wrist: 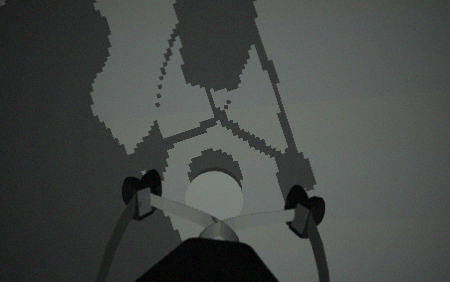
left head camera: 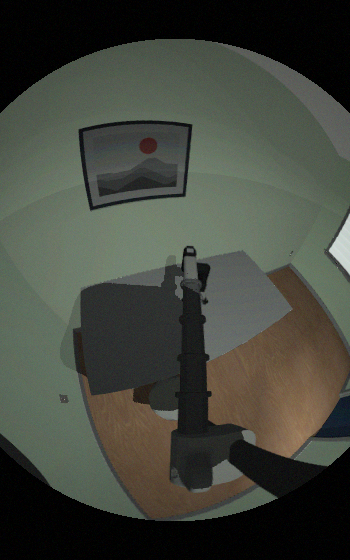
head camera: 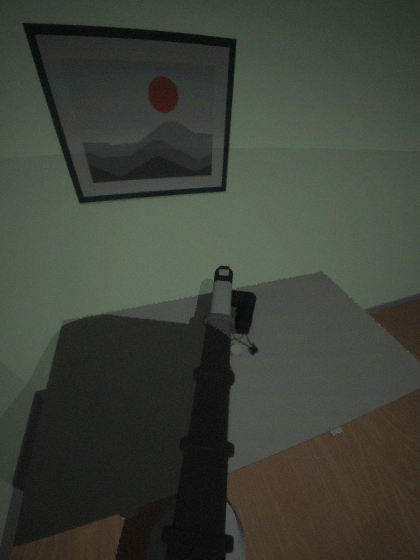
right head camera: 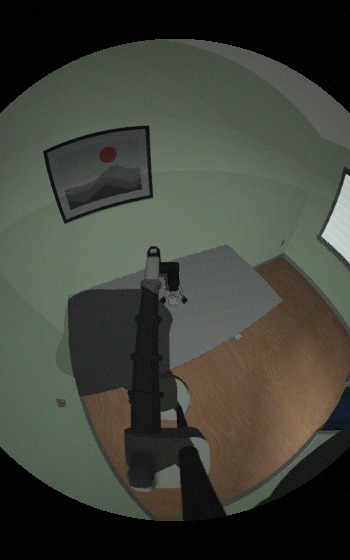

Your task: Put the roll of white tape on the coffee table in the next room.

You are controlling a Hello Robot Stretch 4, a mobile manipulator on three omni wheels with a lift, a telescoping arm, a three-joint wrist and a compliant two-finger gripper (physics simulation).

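Where they show: gripper, fingertip midpoint: (wrist: 223, 193) (head camera: 237, 350) (right head camera: 173, 301); robot's base, origin of the base link: (left head camera: 172, 396) (right head camera: 166, 397).
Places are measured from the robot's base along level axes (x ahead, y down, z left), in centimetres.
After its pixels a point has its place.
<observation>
The roll of white tape (wrist: 214, 192) {x 62.8, y -71.7, z -7.9 cm} (head camera: 235, 349) {x 62.0, y -71.7, z -7.8 cm} (right head camera: 172, 302) {x 61.0, y -71.6, z -8.1 cm} shows as a pale round disc on a grey table top (head camera: 305, 375) {x 54.7, y -69.3, z -36.6 cm} (left head camera: 240, 310) {x 57.5, y -69.3, z -41.2 cm} (right head camera: 215, 320) {x 47.8, y -69.3, z -34.2 cm}. My gripper (wrist: 223, 193) {x 62.4, y -70.2, z -8.7 cm} (right head camera: 173, 299) {x 62.4, y -70.2, z -8.7 cm} is open and points down above it. In the wrist view the disc lies between the two fingertips, nearer the left one, and its lower edge is hidden behind the gripper's pale linkage. No finger grips the tape. In the left head view the arm hides most of the gripper and tape. The coffee table is not identifiable in these views.
A green wall with a framed picture (head camera: 158, 157) {x 90.0, y -137.6, z 25.8 cm} (left head camera: 137, 162) {x 89.3, y -145.7, z 27.6 cm} (right head camera: 102, 172) {x 89.8, y -145.4, z 26.4 cm} stands behind the table. My dark arm (head camera: 205, 415) {x 22.5, y -111.9, z 0.8 cm} (left head camera: 192, 345) {x 21.4, y -111.9, z 0.4 cm} (right head camera: 146, 345) {x 21.4, y -111.9, z -0.4 cm} reaches over the table and casts shadows on it. Wood floor (left head camera: 280, 360) {x 26.4, y 2.7, z -128.6 cm} (right head camera: 260, 370) {x 13.7, y 2.7, z -99.0 cm} extends to the right. A dark blue surface (left head camera: 337, 420) shows at far right.
</observation>
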